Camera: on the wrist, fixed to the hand. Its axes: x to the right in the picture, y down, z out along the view.
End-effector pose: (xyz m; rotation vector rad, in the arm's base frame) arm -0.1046 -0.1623 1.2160 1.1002 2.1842 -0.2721
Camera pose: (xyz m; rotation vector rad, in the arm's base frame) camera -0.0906 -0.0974 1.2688 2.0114 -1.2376 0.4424
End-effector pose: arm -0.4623 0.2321 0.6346 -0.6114 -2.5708 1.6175
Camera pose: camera -0.4309 0.3079 0.6132 1.3839 -0.3583 -0.2392
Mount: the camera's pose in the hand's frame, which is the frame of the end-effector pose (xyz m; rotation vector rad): 0.0012 0.0569 -0.0629 0.0459 -0.9520 2.9309
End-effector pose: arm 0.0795 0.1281 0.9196 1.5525 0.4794 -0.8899
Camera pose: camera 0.1390 0.1776 0.9544 0.2661 -2.0442 0.8699
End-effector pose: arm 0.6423 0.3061 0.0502 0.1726 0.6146 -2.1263
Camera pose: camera 0.6806 0.3085 -0.0254 -0.0423 -0.4316 0.7685
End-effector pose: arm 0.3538 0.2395 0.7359 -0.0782 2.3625 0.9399
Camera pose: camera 0.3064 0.2418 0.8062 -2.9077 0.0951 -0.8706
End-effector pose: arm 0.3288 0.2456 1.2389 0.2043 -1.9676 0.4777
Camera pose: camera 0.3606 0.3235 1.2495 1.7717 0.6613 -1.2262
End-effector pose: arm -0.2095 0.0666 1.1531 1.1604 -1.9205 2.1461
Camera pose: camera -0.2692 0.1074 1.1087 0.7640 0.7765 0.1434
